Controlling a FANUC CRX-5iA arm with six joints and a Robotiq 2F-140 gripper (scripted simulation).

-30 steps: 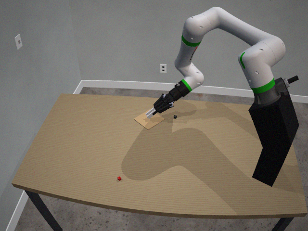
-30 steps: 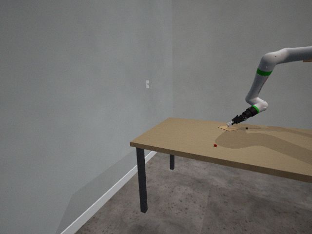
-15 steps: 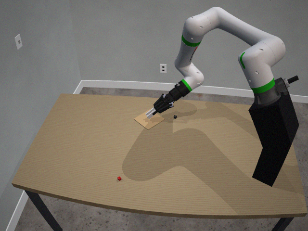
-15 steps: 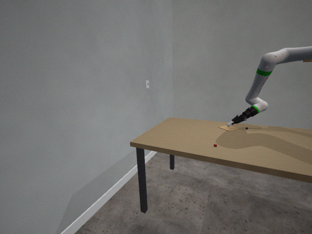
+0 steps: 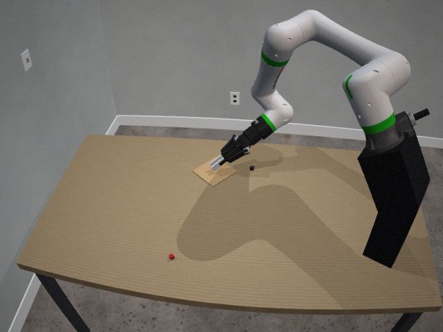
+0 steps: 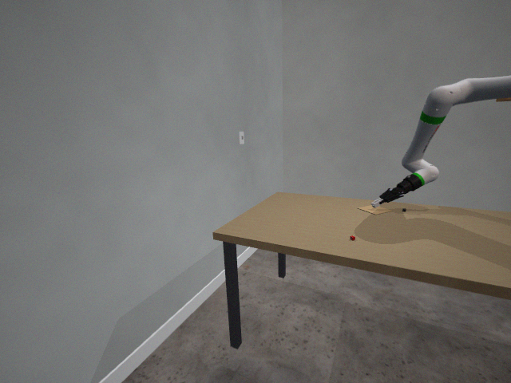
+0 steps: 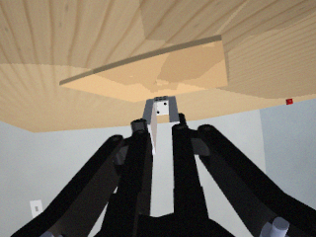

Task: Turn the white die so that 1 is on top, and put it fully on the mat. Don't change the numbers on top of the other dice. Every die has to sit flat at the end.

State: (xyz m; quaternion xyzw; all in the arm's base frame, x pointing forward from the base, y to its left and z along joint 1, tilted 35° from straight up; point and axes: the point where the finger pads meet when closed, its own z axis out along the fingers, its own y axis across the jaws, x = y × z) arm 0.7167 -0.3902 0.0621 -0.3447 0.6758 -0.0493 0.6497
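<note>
My hand is 40 mm above the tan mat, 20 mm short of it and 10 mm to the right of it. From my hand the other things lie so: black die 150 mm behind, 40 mm below, 10 mm to the right; then white die 20 mm below, 20 mm ahead, 10 mm to the left; then red die 490 mm to the left, 140 mm ahead, 40 mm below.
</note>
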